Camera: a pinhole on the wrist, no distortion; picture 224 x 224 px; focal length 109.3 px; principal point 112.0 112.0 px. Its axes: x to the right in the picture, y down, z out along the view. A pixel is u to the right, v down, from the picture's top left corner.
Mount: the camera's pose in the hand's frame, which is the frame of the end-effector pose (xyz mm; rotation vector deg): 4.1 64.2 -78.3 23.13 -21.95 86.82
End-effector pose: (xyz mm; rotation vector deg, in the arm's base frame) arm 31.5 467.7 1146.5 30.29 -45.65 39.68
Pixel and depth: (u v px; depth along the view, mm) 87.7 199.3 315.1
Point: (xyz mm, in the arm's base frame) -64.6 172.9 1027.9
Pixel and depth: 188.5 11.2 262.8
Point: -19.4 464.4 1501.5
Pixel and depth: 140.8 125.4 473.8
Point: -136.6 152.6 1336.2
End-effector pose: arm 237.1 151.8 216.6 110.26 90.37 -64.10
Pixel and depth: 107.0 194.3 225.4
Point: 145.1 -21.7 284.8
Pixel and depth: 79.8 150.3 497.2
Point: -147.5 -83.3 229.3
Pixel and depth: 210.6 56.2 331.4
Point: 285.1 -41.3 -164.4
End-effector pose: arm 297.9 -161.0 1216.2 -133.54 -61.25 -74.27
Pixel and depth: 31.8 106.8 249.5
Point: 180.2 23.8 1173.5
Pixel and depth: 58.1 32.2 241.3
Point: 288.5 73.7 1303.7
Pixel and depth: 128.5 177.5 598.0
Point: 391.5 41.1 636.6
